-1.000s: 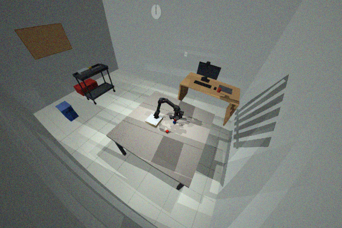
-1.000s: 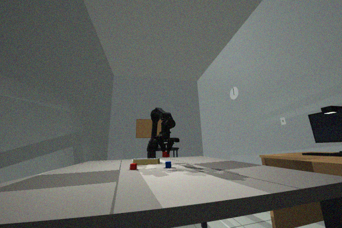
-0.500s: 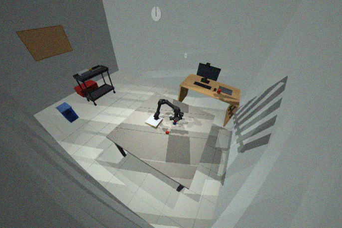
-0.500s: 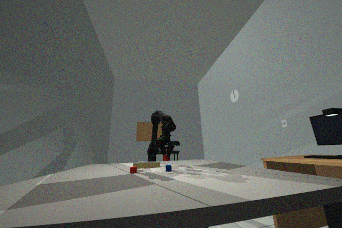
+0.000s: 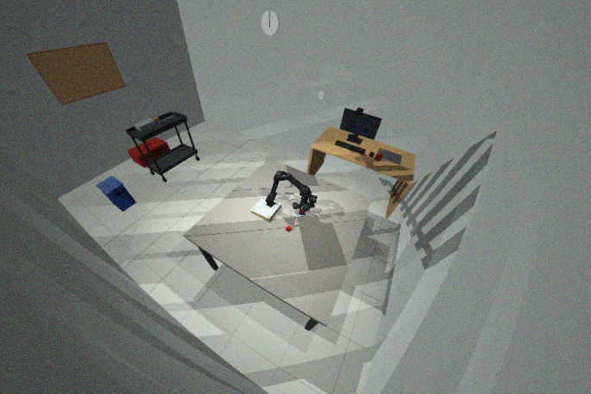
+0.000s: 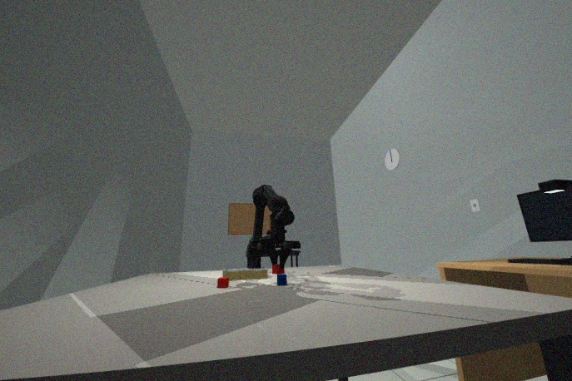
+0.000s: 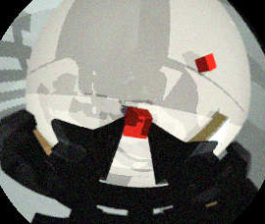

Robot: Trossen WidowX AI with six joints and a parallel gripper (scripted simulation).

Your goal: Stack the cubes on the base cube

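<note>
My gripper tip is 4 cm above the blue cube, 1 cm to the right of it and 1 cm past it.
</note>
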